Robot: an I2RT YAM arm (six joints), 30 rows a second.
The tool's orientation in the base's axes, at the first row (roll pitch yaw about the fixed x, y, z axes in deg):
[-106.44 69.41 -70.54]
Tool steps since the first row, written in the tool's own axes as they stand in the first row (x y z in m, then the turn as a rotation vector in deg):
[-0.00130 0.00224 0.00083 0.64 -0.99 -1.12]
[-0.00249 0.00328 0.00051 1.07 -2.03 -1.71]
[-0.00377 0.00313 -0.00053 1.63 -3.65 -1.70]
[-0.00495 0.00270 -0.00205 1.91 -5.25 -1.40]
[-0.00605 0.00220 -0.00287 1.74 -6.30 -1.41]
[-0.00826 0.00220 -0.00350 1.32 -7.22 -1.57]
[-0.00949 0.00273 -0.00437 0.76 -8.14 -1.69]
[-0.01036 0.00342 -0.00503 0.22 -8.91 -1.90]
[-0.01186 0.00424 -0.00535 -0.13 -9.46 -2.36]
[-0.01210 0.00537 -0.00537 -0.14 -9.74 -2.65]
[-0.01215 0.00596 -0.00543 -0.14 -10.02 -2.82]
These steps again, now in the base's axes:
[-0.00074 0.00259 0.00038 -0.28 -1.59 -0.15]
[-0.00173 0.00358 0.00117 -0.12 -2.86 -0.15]
[-0.00265 0.00330 0.00253 0.87 -4.25 -0.13]
[-0.00378 0.00251 0.00393 2.05 -5.38 0.12]
[-0.00430 0.00203 0.00521 2.62 -6.12 0.64]
[-0.00507 0.00240 0.00734 2.96 -6.76 1.36]
[-0.00622 0.00271 0.00840 3.32 -7.34 2.20]
[-0.00725 0.00314 0.00905 3.52 -7.86 2.99]
[-0.00816 0.00408 0.01020 3.41 -8.42 3.55]
[-0.00884 0.00499 0.01005 3.33 -8.79 3.68]
[-0.00923 0.00542 0.00990 3.35 -9.10 3.79]

